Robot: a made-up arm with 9 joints. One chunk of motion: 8 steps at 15 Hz.
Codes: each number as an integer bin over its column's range. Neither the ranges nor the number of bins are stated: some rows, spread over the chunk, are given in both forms.
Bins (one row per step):
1: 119 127 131 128 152 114 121 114 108
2: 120 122 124 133 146 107 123 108 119
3: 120 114 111 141 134 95 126 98 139
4: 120 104 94 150 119 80 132 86 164
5: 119 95 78 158 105 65 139 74 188
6: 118 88 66 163 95 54 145 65 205
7: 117 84 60 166 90 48 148 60 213
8: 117 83 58 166 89 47 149 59 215
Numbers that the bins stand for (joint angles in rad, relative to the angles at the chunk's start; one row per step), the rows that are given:
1: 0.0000 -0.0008 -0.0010 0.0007 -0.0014 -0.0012 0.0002 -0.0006 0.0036
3: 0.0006 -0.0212 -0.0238 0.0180 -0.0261 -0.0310 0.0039 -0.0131 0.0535
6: -0.0006 -0.0620 -0.0749 0.0473 -0.0796 -0.0953 0.0180 -0.0390 0.1596
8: -0.0012 -0.0698 -0.0840 0.0513 -0.0878 -0.1063 0.0210 -0.0437 0.1757
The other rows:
2: 0.0006 -0.0086 -0.0090 0.0073 -0.0096 -0.0122 0.0016 -0.0053 0.0213
4: 0.0006 -0.0369 -0.0431 0.0300 -0.0467 -0.0545 0.0084 -0.0225 0.0937
5: 0.0000 -0.0510 -0.0613 0.0407 -0.0659 -0.0780 0.0136 -0.0320 0.1323
7: -0.0012 -0.0682 -0.0818 0.0513 -0.0865 -0.1047 0.0203 -0.0429 0.1725

